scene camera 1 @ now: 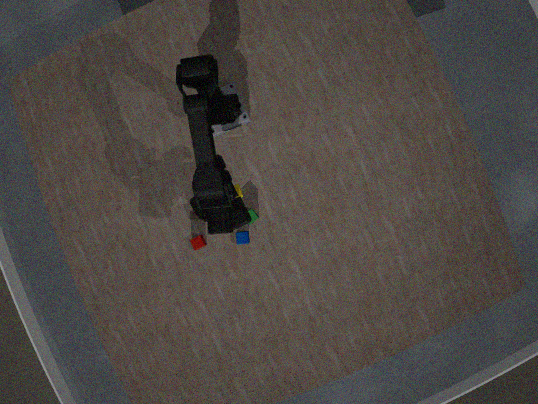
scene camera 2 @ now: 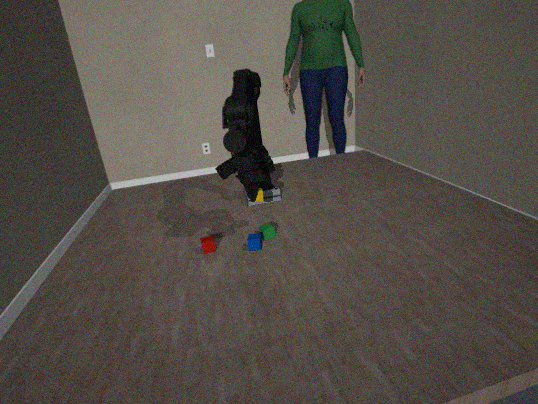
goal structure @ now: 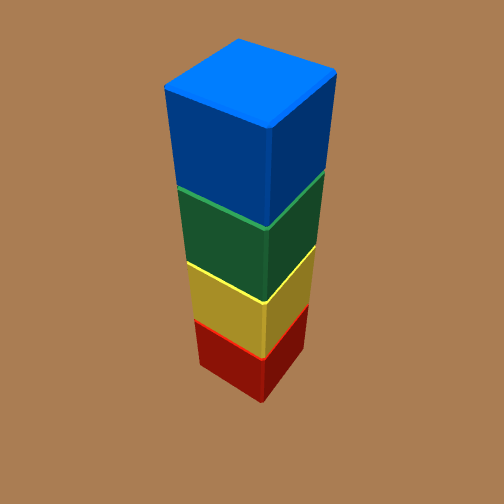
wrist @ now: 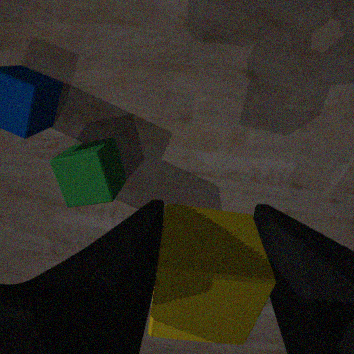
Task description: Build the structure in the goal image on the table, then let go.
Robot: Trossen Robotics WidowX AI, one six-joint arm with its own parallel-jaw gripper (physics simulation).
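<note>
My gripper is shut on the yellow cube and holds it above the table; the arm hides part of the cube in both scene views. The green cube rests on the table, left of the gripper in the wrist view. The blue cube rests on the table close to the green cube. The red cube rests on the table apart from them, on the left in the second scene view.
The arm's light base plate is on the table behind the cubes. A person in a green top and blue trousers stands by the wall at the back in the second scene view. Shadows fall across the table.
</note>
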